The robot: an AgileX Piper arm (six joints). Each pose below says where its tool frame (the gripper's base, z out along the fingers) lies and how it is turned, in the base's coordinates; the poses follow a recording.
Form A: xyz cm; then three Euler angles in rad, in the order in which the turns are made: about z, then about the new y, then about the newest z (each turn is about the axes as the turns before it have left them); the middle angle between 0 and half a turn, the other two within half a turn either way.
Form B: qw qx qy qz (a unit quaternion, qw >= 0); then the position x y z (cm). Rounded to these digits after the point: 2 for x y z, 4 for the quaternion.
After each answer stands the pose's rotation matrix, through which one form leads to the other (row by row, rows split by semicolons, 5 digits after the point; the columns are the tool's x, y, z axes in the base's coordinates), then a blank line. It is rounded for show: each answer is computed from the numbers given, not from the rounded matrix.
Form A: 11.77, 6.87, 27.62, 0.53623, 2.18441, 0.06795
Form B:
0.4397, -0.2059, 0.8634, 0.1370, 11.77, 6.87, 27.62
-0.52855 -0.47611 0.70282; -0.23514 0.87763 0.41770; -0.81569 0.05551 -0.57583

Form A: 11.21, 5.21, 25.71, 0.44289, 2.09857, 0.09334
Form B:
0.4804, -0.1508, 0.8539, 0.1320, 11.21, 5.21, 25.71
-0.49298 -0.38428 0.78058; -0.13067 0.91970 0.37024; -0.86017 0.08052 -0.50361

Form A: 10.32, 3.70, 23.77, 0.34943, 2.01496, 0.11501
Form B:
0.5197, -0.0989, 0.8397, 0.1229, 10.32, 3.70, 23.77
-0.44036 -0.29377 0.84840; -0.03832 0.95024 0.30914; -0.89701 0.10362 -0.42970

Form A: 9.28, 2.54, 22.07, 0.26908, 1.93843, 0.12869
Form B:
0.5548, -0.0578, 0.8224, 0.1118, 9.28, 2.54, 22.07
-0.37773 -0.21918 0.89960; 0.02896 0.96831 0.24808; -0.92546 0.11976 -0.35941

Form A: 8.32, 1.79, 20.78, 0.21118, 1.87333, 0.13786
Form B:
0.5835, -0.0295, 0.8050, 0.1029, 8.32, 1.79, 20.78
-0.31736 -0.16759 0.93338; 0.07251 0.97709 0.20009; -0.94553 0.13118 -0.29794

